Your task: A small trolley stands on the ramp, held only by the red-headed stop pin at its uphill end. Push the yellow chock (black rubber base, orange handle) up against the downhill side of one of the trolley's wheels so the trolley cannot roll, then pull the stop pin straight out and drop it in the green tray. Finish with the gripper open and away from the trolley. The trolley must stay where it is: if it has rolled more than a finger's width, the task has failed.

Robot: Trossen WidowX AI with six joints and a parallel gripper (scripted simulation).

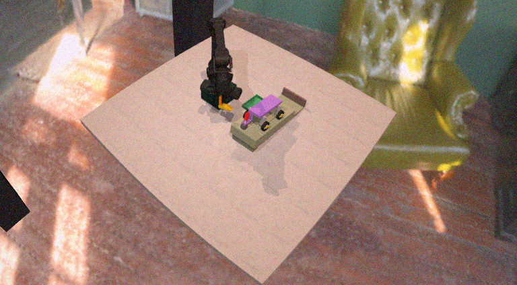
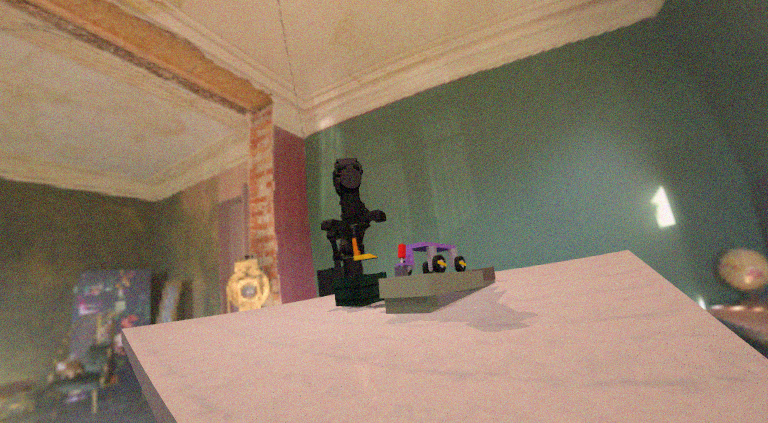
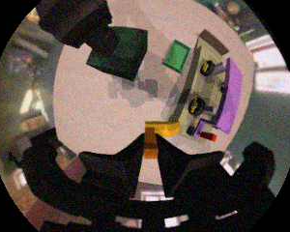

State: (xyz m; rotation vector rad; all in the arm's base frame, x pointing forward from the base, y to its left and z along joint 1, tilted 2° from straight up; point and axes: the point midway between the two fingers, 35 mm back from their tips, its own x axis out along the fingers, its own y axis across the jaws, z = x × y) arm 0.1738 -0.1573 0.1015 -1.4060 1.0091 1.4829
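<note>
Now: the yellow chock 2 cm ahead of my gripper tip, 1 cm to the left of it and 1 cm below it. Round my gripper tip: purple trolley: 16 cm ahead, 13 cm to the left, 6 cm below; then red-headed stop pin: 14 cm ahead, 2 cm to the left, 4 cm below; then ramp: 16 cm ahead, 14 cm to the left, 13 cm below.
</note>
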